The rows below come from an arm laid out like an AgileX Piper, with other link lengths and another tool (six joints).
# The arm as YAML. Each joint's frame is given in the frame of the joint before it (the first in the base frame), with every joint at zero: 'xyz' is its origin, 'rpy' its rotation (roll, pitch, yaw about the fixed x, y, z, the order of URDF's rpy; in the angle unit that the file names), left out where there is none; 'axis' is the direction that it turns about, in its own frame. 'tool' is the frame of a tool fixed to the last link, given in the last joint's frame.
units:
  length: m
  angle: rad
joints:
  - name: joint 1
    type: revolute
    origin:
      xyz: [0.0, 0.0, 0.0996]
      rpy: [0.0, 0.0, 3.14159]
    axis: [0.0, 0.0, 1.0]
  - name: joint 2
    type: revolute
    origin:
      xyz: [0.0, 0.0, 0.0]
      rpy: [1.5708, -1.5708, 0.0]
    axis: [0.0, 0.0, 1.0]
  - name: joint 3
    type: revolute
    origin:
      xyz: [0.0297, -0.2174, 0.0]
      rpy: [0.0, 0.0, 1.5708]
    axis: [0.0, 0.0, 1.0]
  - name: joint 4
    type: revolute
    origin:
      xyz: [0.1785, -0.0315, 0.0]
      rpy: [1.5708, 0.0, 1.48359]
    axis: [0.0, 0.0, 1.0]
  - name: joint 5
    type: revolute
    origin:
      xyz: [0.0, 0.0, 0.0]
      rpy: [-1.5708, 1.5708, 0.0]
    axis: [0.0, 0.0, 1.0]
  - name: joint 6
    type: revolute
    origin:
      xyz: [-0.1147, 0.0, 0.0]
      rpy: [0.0, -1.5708, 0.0]
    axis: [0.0, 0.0, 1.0]
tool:
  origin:
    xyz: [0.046, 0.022, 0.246]
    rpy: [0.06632, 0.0, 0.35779]
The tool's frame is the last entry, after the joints.
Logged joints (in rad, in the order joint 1, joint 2, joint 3, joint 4, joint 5, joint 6), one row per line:
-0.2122 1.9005 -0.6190 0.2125 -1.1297 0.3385
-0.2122 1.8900 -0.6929 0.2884 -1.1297 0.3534
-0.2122 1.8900 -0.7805 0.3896 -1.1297 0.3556
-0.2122 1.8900 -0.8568 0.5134 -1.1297 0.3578
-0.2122 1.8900 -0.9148 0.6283 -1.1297 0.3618
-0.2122 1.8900 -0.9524 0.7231 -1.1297 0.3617
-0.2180 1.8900 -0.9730 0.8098 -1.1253 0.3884
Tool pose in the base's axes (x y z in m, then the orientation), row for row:
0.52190 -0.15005 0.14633 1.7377 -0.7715 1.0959
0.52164 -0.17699 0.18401 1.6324 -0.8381 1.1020
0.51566 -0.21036 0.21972 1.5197 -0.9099 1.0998
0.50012 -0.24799 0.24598 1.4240 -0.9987 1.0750
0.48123 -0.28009 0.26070 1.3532 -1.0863 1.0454
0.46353 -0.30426 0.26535 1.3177 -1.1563 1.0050
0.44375 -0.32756 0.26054 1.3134 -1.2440 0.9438
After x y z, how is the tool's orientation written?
As angles about the fixed x, y, z axes (roll, pitch, yaw), in radians.
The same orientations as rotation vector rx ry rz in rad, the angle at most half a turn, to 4 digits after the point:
1.8821 0.4153 1.4349
1.8223 0.2836 1.4829
1.7581 0.1311 1.5158
1.7074 -0.0447 1.5330
1.6709 -0.2048 1.5403
1.6485 -0.3304 1.5348
1.6398 -0.4667 1.5335

